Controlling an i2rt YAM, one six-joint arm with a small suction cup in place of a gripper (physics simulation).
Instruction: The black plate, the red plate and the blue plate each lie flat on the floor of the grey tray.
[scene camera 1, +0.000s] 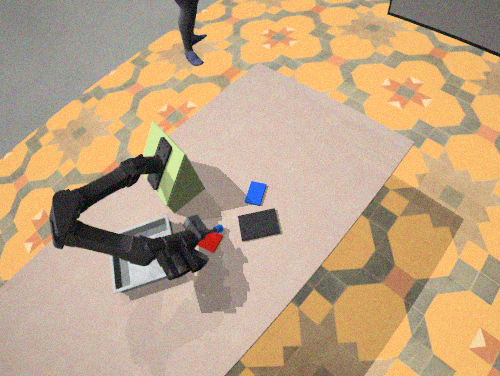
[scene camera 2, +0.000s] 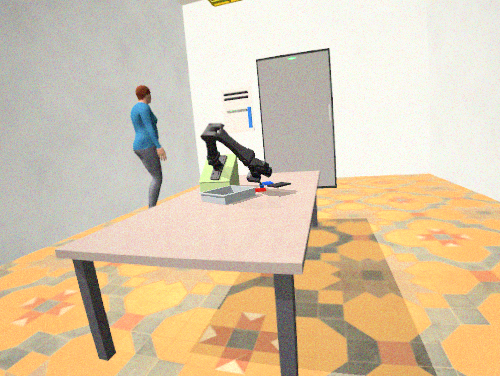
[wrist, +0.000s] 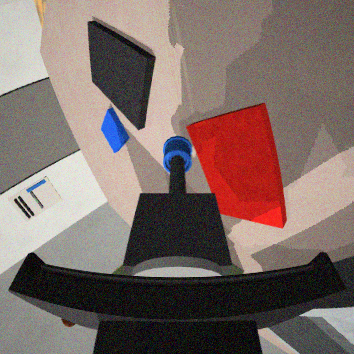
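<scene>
My suction cup is blue and carries no plate; it is beside the red plate, over bare table. The red plate lies flat on the table between the tray and the black plate. The black plate lies flat on the table. The small blue plate lies flat on the table near the black one. The grey tray stands beside the red plate, partly hidden under the arm in scene camera 1.
A green wedge-shaped block carries the arm's base, behind the tray. The arm reaches over the tray. The table's long edge runs past the black plate. A person stands beyond the table.
</scene>
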